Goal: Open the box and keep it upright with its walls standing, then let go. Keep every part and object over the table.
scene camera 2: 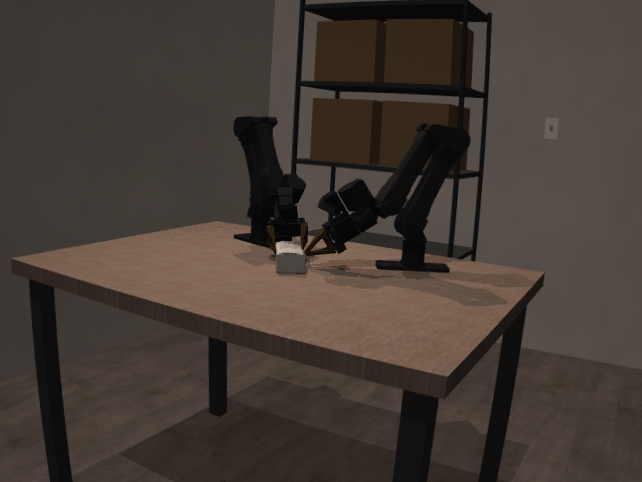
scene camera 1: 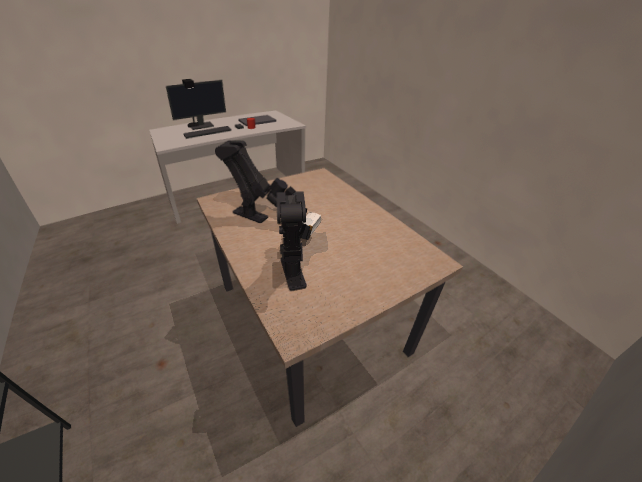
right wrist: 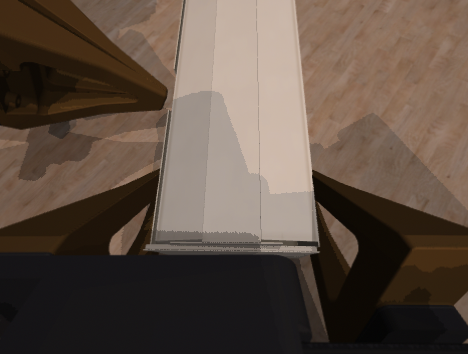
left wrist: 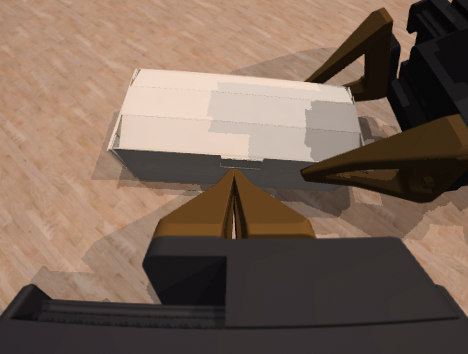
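Pixels of known places: left gripper, fingertip midpoint: (scene camera 2: 305, 254) (right wrist: 165, 99) (left wrist: 233, 177); right gripper, fingertip midpoint: (right wrist: 234, 177) (left wrist: 296, 134); left arm's base, link origin: (scene camera 2: 412, 268) (scene camera 1: 250, 215); right arm's base, link origin: (scene camera 2: 260, 242) (scene camera 1: 293, 272).
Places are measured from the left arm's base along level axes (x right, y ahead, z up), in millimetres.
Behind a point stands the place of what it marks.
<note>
A long white box (scene camera 1: 313, 219) {y 76, x 351, z 51 mm} (scene camera 2: 290, 262) {y 134, x 326, z 28 mm} (left wrist: 190, 111) {y 86, x 326, z 52 mm} (right wrist: 240, 130) {y 23, x 342, z 52 mm} stands upright on the table with its creased lid closed over the top. A small tab shows at the middle of its long side in the left wrist view. My right gripper (scene camera 2: 288, 248) {y 9, x 338, z 28 mm} (right wrist: 234, 177) {y 9, x 338, z 28 mm} is shut on the box near one end, a finger against each long side. My left gripper (scene camera 2: 306, 253) {y 51, x 292, z 34 mm} (left wrist: 233, 177) {y 51, x 292, z 34 mm} is shut and empty, its tips close to the tab at the long side. I cannot tell whether the tips touch the box. The inside of the box is hidden.
The table (scene camera 1: 383, 259) {y 31, x 745, z 0 mm} (scene camera 2: 363, 321) {y 495, x 159, z 0 mm} bears both arm bases. The two grippers are close together at the box. A white desk (scene camera 1: 173, 140) with a monitor (scene camera 1: 197, 99) and a red cup (scene camera 1: 250, 123) stands beyond the table. A shelf rack (scene camera 2: 484, 103) with cartons stands behind the arms.
</note>
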